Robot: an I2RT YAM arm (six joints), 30 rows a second.
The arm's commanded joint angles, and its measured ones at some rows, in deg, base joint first. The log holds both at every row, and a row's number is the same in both.
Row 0, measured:
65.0, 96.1, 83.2, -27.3, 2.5, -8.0
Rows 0 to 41, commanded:
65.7, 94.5, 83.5, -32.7, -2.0, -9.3
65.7, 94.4, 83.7, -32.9, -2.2, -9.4
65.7, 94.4, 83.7, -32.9, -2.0, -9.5
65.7, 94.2, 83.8, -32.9, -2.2, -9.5
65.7, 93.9, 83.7, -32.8, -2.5, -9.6
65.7, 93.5, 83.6, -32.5, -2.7, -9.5
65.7, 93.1, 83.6, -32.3, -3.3, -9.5
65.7, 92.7, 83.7, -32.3, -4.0, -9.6
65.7, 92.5, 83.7, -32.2, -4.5, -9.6
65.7, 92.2, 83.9, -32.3, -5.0, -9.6
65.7, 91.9, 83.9, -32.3, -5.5, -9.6
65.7, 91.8, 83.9, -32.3, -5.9, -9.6
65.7, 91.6, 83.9, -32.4, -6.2, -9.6
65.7, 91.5, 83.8, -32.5, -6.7, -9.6
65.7, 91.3, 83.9, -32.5, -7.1, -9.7
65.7, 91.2, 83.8, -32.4, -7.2, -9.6
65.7, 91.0, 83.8, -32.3, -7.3, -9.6
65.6, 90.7, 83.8, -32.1, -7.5, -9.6
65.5, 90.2, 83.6, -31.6, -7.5, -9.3
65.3, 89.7, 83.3, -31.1, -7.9, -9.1
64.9, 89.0, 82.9, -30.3, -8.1, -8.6
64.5, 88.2, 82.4, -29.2, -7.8, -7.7
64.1, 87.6, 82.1, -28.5, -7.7, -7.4
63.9, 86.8, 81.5, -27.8, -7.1, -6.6
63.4, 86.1, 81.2, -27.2, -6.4, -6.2
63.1, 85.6, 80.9, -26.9, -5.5, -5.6
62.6, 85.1, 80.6, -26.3, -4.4, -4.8
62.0, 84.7, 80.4, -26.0, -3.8, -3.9
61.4, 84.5, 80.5, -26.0, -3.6, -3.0
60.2, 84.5, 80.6, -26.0, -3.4, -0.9
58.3, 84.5, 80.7, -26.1, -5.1, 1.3
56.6, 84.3, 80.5, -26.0, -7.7, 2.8
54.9, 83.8, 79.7, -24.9, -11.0, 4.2
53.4, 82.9, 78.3, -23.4, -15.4, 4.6
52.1, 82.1, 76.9, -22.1, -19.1, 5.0
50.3, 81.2, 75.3, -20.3, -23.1, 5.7
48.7, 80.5, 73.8, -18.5, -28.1, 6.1
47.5, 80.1, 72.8, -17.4, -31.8, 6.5
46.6, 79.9, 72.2, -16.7, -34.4, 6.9
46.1, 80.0, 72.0, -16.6, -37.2, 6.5
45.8, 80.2, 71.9, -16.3, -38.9, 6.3
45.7, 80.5, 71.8, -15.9, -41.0, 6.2
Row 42, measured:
45.6, 82.2, 71.4, -20.3, -28.8, 4.7
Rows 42 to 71, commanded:
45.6, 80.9, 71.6, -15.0, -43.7, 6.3
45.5, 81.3, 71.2, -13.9, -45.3, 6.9
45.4, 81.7, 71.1, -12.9, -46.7, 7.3
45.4, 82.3, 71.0, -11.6, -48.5, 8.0
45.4, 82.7, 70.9, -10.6, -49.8, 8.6
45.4, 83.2, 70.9, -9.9, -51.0, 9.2
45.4, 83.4, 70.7, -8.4, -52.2, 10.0
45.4, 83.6, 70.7, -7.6, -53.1, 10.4
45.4, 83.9, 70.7, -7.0, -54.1, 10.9
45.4, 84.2, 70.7, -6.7, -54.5, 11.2
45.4, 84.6, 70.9, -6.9, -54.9, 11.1
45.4, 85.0, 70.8, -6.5, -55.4, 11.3
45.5, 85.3, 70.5, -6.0, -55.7, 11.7
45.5, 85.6, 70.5, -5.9, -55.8, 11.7
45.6, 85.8, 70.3, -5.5, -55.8, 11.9
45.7, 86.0, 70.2, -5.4, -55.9, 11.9
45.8, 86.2, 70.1, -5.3, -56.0, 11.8
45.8, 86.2, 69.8, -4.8, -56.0, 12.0
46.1, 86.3, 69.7, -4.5, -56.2, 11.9
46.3, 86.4, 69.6, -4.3, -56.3, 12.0
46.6, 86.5, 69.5, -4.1, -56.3, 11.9
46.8, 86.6, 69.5, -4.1, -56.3, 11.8
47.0, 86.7, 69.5, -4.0, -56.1, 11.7
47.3, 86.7, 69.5, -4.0, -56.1, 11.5
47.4, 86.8, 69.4, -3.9, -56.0, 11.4
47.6, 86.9, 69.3, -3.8, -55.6, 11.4
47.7, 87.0, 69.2, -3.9, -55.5, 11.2
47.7, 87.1, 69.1, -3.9, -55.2, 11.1
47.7, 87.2, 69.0, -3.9, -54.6, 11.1
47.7, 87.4, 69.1, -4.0, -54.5, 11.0
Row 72, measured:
47.5, 87.0, 68.8, -5.7, -54.0, 11.2
